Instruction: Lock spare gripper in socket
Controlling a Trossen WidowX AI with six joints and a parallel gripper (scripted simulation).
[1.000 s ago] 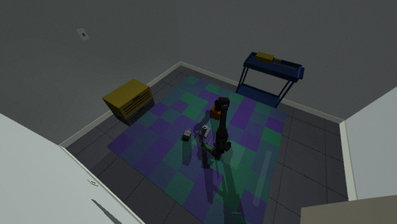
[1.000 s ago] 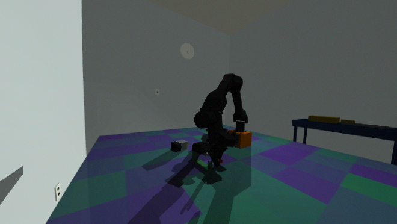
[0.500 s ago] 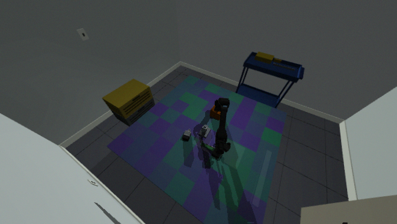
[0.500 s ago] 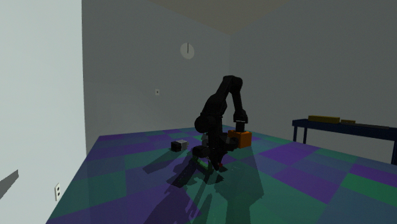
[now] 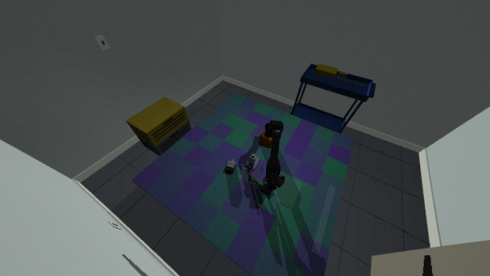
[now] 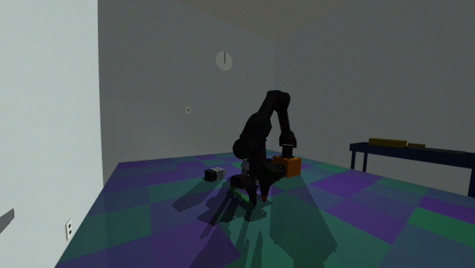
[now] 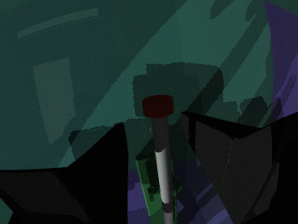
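The green cradle is 100 mm to the right of my gripper tip and 20 mm behind it. Round my gripper tip: grey mount (180 mm to the right, 150 mm behind, 30 mm above); then spare gripper (320 mm to the right, 60 mm behind).
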